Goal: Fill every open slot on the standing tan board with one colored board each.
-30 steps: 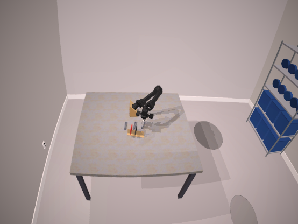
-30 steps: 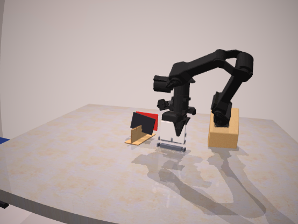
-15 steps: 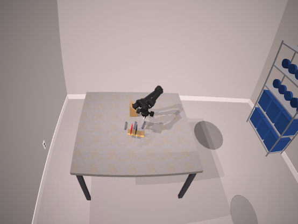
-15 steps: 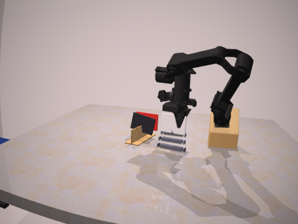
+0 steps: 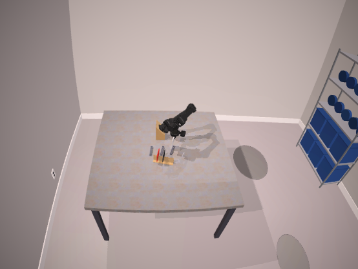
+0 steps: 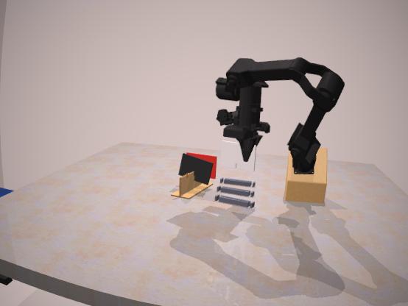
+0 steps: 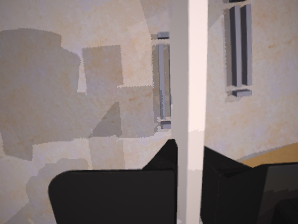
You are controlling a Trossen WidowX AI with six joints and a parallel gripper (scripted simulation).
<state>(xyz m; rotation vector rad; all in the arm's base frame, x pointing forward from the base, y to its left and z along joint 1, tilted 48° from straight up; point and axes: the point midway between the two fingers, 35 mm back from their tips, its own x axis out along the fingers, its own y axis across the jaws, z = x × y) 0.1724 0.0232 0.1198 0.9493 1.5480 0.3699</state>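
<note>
My gripper tip is now 150 mm short of the dark navy board, 110 mm to the left of it and 70 mm above it. From my gripper tip the other things lie so: red board (150 mm to the right, 140 mm ahead, 70 mm below); then white board (20 mm ahead, 10 mm to the right); then tan board (160 mm ahead, 110 mm to the right, 100 mm below).
</note>
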